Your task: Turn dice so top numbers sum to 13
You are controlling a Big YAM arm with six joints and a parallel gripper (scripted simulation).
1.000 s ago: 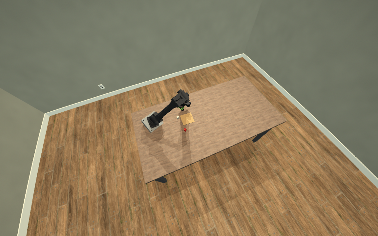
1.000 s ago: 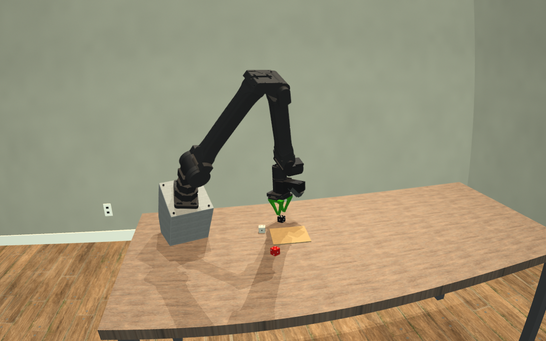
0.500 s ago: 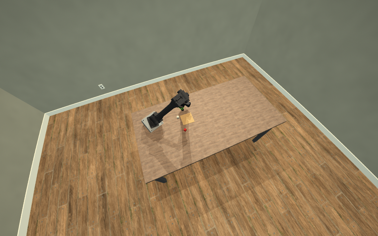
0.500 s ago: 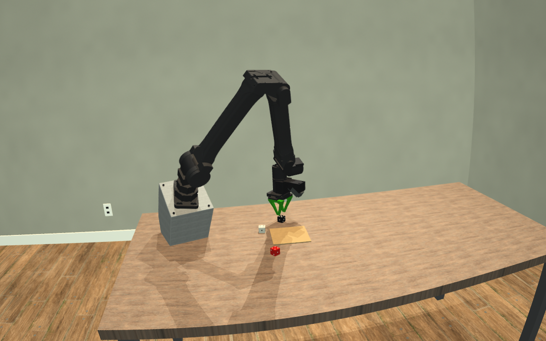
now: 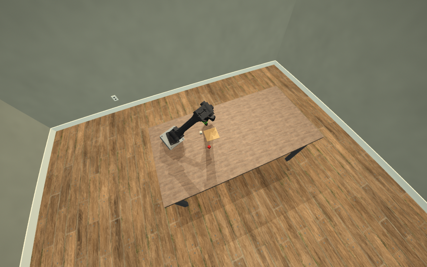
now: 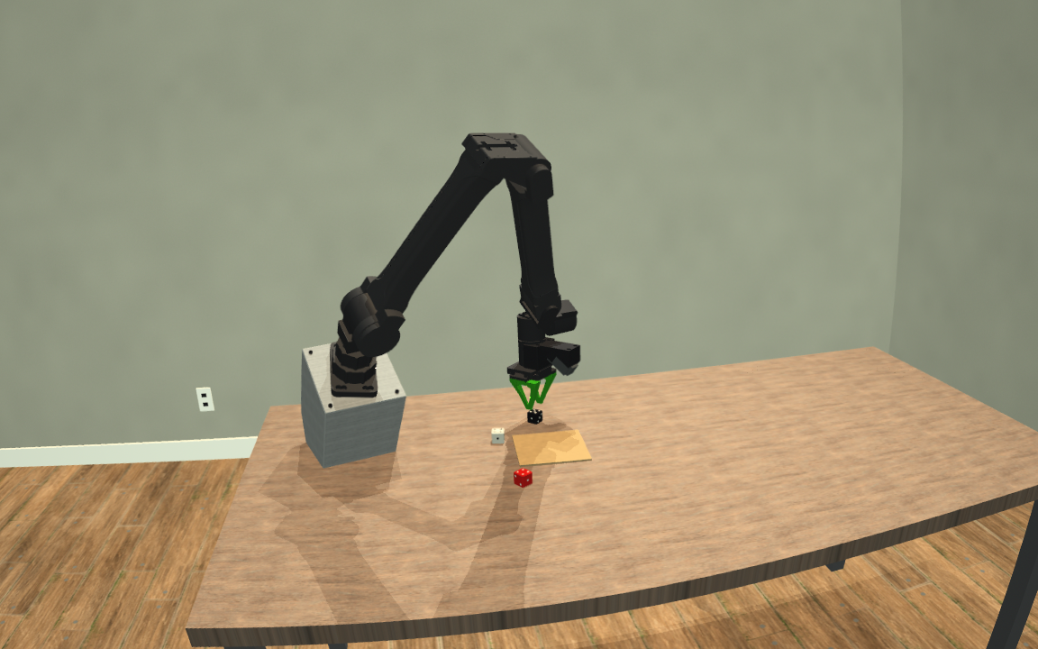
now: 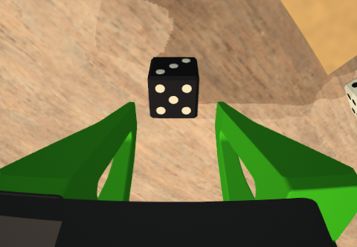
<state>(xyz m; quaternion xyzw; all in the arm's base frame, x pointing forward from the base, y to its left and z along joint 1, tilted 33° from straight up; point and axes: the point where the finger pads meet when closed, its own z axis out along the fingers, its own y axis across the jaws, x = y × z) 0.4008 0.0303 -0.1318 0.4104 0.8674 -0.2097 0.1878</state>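
The black die lies 3 cm below my hand. Also, from my hand: tan mat 1 cm behind, 14 cm to the right, 4 cm below; then white die 10 cm behind, 7 cm to the right, 3 cm below; then red die 11 cm behind, 26 cm to the right, 3 cm below.
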